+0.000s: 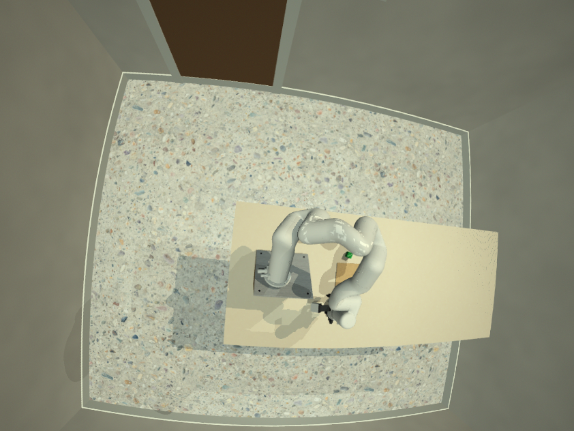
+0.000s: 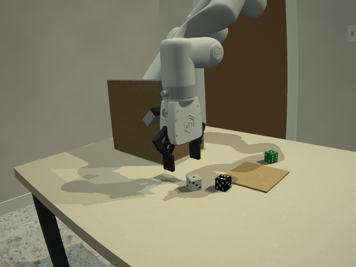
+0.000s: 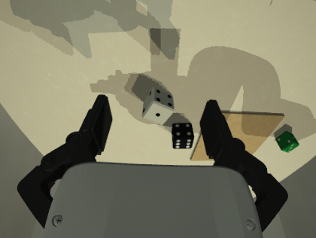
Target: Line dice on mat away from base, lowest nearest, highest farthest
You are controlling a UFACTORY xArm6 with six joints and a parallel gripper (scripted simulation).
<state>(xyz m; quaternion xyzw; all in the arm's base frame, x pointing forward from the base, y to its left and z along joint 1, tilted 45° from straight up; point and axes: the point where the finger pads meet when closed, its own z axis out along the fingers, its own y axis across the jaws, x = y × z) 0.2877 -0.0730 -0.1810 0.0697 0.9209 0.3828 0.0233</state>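
Now: hand 3 cm short of the white die and 5 cm above it. The rest, counted from my hand: black die (9 cm ahead, 3 cm to the left, 5 cm below); then green die (14 cm ahead, 25 cm to the left, 5 cm below); then brown mat (13 cm ahead, 13 cm to the left, 6 cm below).
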